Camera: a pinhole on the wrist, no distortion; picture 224 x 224 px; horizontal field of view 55.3 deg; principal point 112.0 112.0 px. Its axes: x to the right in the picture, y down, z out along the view. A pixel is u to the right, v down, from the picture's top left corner.
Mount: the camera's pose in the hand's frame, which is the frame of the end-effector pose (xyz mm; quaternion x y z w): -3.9 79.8 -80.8 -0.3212 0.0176 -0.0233 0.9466
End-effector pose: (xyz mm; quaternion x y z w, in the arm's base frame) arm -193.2 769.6 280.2 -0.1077 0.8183 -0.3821 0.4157
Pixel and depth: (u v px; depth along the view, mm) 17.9 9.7 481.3
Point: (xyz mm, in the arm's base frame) 300.7 767.6 94.5
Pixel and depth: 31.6 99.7 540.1
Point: 259.5 931.1 -27.3
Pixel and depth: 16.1 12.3 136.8
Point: -87.0 842.5 209.2
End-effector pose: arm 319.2 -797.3 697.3 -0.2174 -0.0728 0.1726 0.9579
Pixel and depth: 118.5 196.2 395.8
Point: 187.2 -356.8 627.2
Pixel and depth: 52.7 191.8 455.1
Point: 36.8 -343.3 631.0
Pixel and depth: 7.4 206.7 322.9
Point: 49.2 -476.2 593.9
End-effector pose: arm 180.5 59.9 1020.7 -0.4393 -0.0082 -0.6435 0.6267
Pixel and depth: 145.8 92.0 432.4
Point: 602.8 87.4 1078.7
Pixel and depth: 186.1 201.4 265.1
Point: 495.2 -59.0 943.0
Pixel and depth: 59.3 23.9 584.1
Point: 658.6 406.1 1137.8
